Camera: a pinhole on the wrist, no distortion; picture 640 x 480 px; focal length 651.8 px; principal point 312.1 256.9 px. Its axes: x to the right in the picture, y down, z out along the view. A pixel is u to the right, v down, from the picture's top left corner.
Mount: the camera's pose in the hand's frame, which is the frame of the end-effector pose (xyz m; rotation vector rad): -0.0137 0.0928 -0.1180 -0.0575 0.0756 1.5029
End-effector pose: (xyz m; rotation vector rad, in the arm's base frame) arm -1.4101 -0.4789 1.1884 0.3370 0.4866 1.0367
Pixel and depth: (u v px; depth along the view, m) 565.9 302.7 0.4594
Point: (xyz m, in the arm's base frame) -1.4774 -0.3681 1.6203
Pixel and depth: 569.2 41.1 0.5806
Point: -1.3535 -0.1496 1.6876
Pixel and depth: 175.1 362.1 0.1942
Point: -1.4386 -0.4880 1.2998
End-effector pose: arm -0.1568 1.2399 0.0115 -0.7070 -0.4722 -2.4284
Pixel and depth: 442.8 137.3 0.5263
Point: 0.0669 1.2005 0.4247
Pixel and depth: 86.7 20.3 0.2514
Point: -0.1440 1.2568 0.1697
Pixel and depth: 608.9 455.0 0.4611
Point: 0.2703 1.1735 0.2541
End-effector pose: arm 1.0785 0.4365 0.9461 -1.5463 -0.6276 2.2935
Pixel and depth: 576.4 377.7 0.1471
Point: 1.0683 0.2726 0.8960
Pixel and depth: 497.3 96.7 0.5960
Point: 0.5927 0.1648 0.8189
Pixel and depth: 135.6 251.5 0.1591
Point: 1.0419 0.3677 0.9381
